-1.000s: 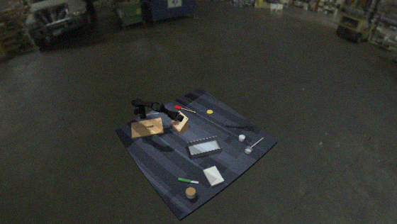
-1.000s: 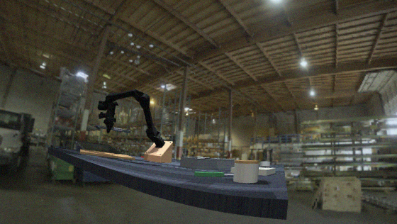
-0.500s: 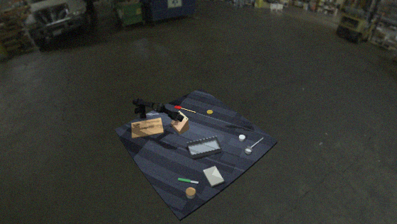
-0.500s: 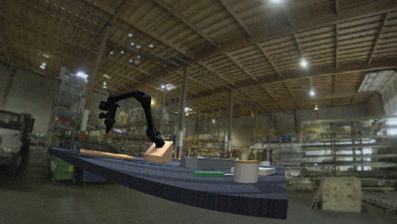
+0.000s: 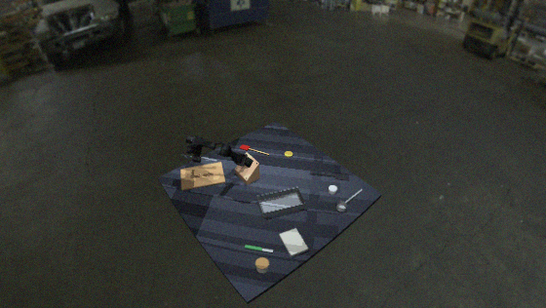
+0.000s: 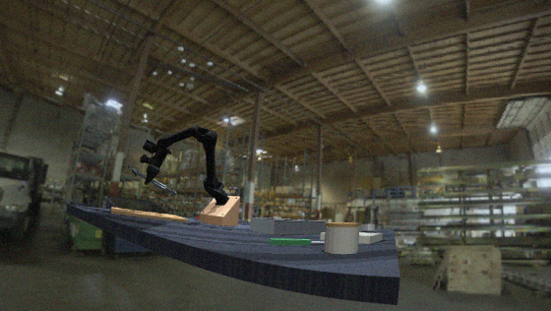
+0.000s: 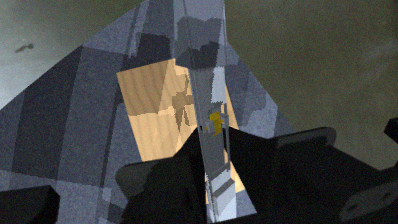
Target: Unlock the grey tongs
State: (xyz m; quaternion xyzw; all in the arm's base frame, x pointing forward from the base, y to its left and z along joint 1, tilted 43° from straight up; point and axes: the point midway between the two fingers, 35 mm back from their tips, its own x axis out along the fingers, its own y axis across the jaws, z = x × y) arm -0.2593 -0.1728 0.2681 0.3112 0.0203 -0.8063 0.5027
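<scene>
The yellow lock piece is 10 mm to the right of my gripper tip and 40 mm above it. From my gripper tip the other things lie so: roasting tin 670 mm ahead, 280 mm to the left, 130 mm below; red-handled tool 50 mm ahead, 520 mm to the left, 150 mm below; wooden board 30 mm ahead, 10 mm to the left, 150 mm below.
</scene>
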